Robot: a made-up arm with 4 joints. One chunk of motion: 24 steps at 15 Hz.
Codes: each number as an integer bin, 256 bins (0 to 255) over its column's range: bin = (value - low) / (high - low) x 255, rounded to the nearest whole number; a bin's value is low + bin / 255 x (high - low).
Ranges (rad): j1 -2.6..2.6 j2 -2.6..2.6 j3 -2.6..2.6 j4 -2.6..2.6
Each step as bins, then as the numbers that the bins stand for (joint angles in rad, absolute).
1 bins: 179 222 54 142
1 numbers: 1.0502 1.9271 -1.4988 0.2957
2 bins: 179 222 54 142
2 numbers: 1.0502 1.9271 -1.4988 0.2957
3 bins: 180 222 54 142
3 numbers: 1.0706 1.9271 -1.4988 0.2957
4 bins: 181 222 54 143
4 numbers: 1.0910 1.9271 -1.4988 0.3161
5 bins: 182 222 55 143
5 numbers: 1.1114 1.9271 -1.4784 0.3161
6 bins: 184 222 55 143
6 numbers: 1.1522 1.9271 -1.4784 0.3161
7 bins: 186 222 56 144
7 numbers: 1.1929 1.9271 -1.4580 0.3365
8 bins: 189 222 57 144
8 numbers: 1.2541 1.9271 -1.4376 0.3365
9 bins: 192 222 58 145
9 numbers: 1.3153 1.9271 -1.4173 0.3569
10 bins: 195 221 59 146
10 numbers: 1.3765 1.9067 -1.3969 0.3773
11 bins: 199 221 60 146
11 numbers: 1.4580 1.9067 -1.3765 0.3773
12 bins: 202 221 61 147
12 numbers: 1.5192 1.9067 -1.3561 0.3976
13 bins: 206 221 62 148
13 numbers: 1.6008 1.9067 -1.3357 0.4180
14 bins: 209 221 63 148
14 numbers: 1.6620 1.9067 -1.3153 0.4180
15 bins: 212 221 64 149
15 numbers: 1.7231 1.9067 -1.2949 0.4384
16 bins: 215 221 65 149
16 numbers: 1.7843 1.9067 -1.2745 0.4384
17 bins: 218 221 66 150
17 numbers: 1.8455 1.9067 -1.2541 0.4588
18 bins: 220 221 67 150
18 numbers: 1.8863 1.9067 -1.2337 0.4588
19 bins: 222 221 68 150
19 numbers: 1.9271 1.9067 -1.2133 0.4588
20 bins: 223 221 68 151
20 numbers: 1.9475 1.9067 -1.2133 0.4792
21 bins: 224 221 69 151
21 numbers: 1.9678 1.9067 -1.1929 0.4792
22 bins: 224 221 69 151
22 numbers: 1.9678 1.9067 -1.1929 0.4792
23 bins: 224 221 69 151
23 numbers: 1.9678 1.9067 -1.1929 0.4792
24 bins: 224 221 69 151
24 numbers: 1.9678 1.9067 -1.1929 0.4792
